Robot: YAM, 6 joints.
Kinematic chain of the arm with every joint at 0, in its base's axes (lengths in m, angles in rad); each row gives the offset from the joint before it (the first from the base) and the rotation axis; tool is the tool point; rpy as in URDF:
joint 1: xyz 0 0 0.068 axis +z
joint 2: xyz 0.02 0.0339 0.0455 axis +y
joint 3: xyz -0.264 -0.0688 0 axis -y
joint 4: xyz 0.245 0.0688 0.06 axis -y
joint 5: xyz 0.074 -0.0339 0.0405 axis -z
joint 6: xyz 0.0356 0 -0.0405 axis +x
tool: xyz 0 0 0 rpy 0 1.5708 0
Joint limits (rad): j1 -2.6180..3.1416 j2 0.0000..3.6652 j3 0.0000..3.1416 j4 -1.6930..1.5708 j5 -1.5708..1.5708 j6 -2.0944..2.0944
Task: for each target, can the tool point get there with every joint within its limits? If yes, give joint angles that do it. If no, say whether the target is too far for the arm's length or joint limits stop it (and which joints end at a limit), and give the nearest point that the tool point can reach.
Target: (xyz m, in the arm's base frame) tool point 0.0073 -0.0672 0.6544
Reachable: yes | joints 2.0659 1.1011 2.6065 -0.8896 -0.7976 -0.3366
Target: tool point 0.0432 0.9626 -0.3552
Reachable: no: too far | nearest point 0.0260 0.5799 -0.1649 | short by 0.428 m
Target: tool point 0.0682 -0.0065 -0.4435
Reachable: no: joint limits stop it (at a limit: joint 2) | nearest point 0.1069 -0.0102 -0.3517 | short by 0.100 m
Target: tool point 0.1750 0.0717 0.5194
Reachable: yes | joints 0.3326 1.2261 1.8822 -1.0309 -0.3030 -1.7567
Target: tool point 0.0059 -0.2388 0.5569
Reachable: yes | joints 1.7159 0.3742 1.7163 0.3183 -0.9367 -1.1329
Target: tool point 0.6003 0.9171 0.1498
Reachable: no: too far | nearest point 0.3535 0.5401 0.1346 | short by 0.451 m
